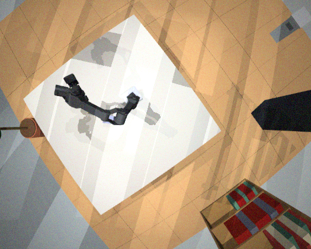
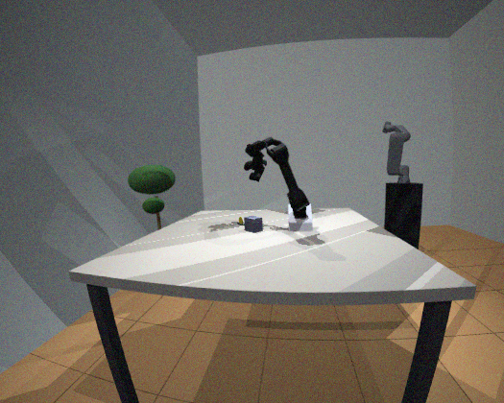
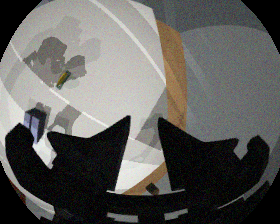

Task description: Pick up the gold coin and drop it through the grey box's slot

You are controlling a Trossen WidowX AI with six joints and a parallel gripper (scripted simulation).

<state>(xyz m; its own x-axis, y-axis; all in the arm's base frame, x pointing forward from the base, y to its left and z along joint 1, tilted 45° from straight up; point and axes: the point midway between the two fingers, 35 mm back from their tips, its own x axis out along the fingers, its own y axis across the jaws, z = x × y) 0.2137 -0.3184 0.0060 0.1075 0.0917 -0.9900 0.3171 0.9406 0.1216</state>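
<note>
The gold coin is 250 mm below my gripper tip, 120 mm ahead of it and 100 mm to the left of it.
</note>
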